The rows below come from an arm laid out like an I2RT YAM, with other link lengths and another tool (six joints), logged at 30 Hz.
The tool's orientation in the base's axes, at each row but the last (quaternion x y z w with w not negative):
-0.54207, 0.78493, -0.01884, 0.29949
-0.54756, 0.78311, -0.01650, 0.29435
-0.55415, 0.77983, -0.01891, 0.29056
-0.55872, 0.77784, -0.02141, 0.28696
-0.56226, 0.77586, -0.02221, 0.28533
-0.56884, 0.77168, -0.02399, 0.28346
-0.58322, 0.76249, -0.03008, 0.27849
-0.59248, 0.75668, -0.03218, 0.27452
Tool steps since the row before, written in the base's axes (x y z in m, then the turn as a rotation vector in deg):
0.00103, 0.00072, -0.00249, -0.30, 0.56, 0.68
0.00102, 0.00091, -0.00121, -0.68, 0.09, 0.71
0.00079, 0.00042, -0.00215, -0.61, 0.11, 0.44
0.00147, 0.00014, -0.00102, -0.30, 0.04, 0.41
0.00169, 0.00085, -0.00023, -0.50, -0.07, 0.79
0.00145, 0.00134, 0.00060, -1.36, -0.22, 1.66
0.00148, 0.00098, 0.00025, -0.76, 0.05, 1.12
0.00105, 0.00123, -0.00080, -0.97, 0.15, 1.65
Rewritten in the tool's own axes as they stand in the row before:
0.00026, 0.00031, 0.00276, -0.72, 0.24, -0.54
-0.00048, -0.00008, 0.00176, -0.24, 0.37, -0.89
0.00039, 0.00024, 0.00228, -0.15, 0.41, -0.62
0.00000, -0.00085, 0.00158, -0.15, 0.13, -0.47
-0.00100, -0.00106, 0.00123, -0.17, 0.12, -0.91
-0.00172, -0.00100, 0.00055, -0.22, 0.50, -2.09
-0.00123, -0.00107, 0.00074, -0.36, 0.26, -1.28
-0.00098, -0.00026, 0.00149, -0.62, 0.28, -1.80

